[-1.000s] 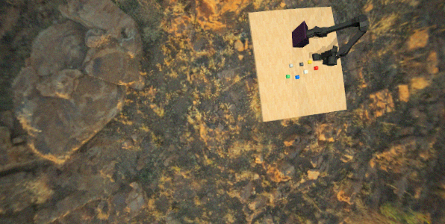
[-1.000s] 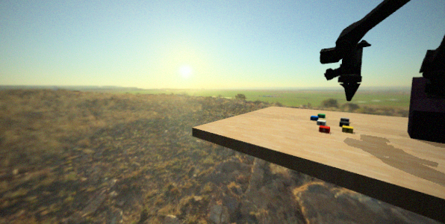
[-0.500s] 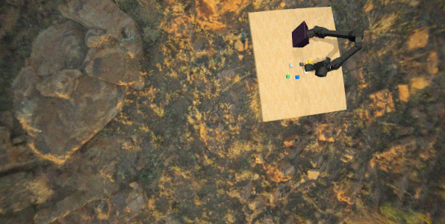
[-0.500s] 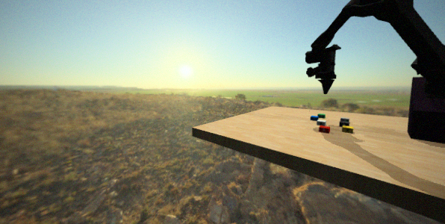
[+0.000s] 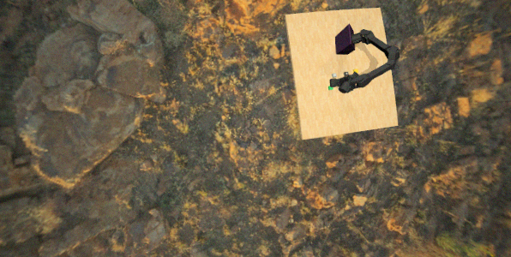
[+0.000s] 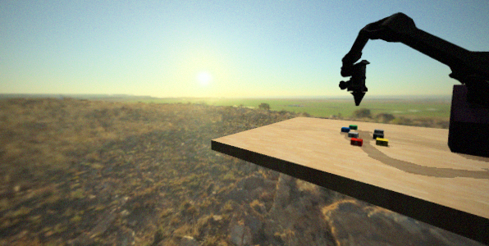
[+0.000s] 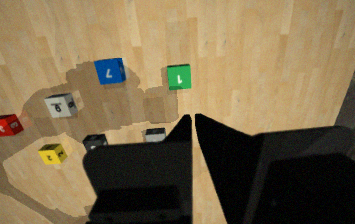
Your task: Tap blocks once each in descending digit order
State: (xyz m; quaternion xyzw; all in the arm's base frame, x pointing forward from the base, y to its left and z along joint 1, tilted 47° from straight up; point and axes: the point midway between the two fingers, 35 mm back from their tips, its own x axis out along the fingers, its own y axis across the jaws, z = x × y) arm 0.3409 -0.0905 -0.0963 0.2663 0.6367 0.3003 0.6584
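My gripper tip is 110 mm above the green block and 10 mm short of it. Also, from my gripper tip: white block (190 mm to the left, 110 mm below, 30 mm behind); then blue block (110 mm below, 100 mm to the left, 20 mm ahead); then grey block (110 mm below, 90 mm behind, 40 mm to the left).
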